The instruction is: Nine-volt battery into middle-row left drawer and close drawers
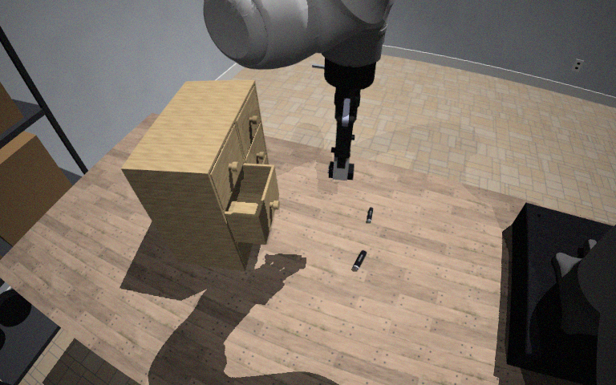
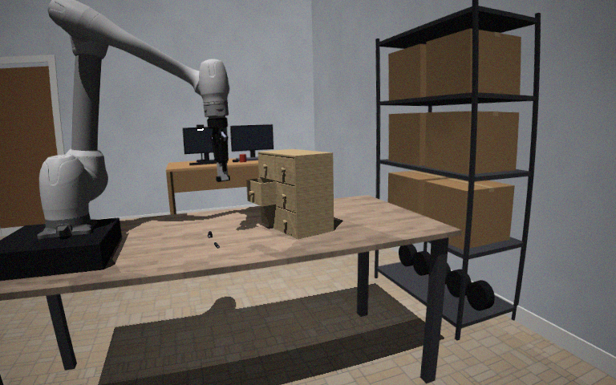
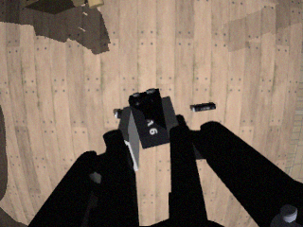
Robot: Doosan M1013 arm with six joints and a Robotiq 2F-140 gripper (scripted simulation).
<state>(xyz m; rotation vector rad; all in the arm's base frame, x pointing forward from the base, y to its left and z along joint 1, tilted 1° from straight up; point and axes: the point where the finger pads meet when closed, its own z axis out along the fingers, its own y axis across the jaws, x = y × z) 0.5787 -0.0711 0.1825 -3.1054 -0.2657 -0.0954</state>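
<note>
Right now my hand is 10 mm short of the black nine-volt battery and 30 mm above it. Round my hand: black cylindrical battery 60 mm behind, 40 mm to the left, 260 mm below.
</note>
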